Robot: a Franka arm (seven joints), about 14 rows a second.
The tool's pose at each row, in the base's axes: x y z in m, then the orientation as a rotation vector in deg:
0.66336, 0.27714, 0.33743, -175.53, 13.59, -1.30
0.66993, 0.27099, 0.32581, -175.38, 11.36, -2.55
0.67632, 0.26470, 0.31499, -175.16, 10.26, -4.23
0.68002, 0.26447, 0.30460, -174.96, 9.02, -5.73
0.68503, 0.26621, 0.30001, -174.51, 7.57, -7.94
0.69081, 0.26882, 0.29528, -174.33, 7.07, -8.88
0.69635, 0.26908, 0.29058, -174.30, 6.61, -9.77
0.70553, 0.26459, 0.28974, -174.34, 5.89, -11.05
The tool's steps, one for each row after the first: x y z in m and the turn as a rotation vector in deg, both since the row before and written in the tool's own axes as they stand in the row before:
0.00733, 0.00586, 0.01131, 0.36, 0.74, -1.47
0.00689, 0.00622, 0.01055, 0.33, 1.05, -0.74
0.00325, 0.00064, 0.01052, 0.30, 0.94, -0.83
0.00451, -0.00183, 0.00505, 0.54, 1.39, -0.98
0.00509, -0.00262, 0.00546, 0.20, 0.60, -0.34
0.00501, -0.00023, 0.00526, 0.04, 0.57, -0.33
0.00937, 0.00389, 0.00149, -0.03, 0.82, -0.51

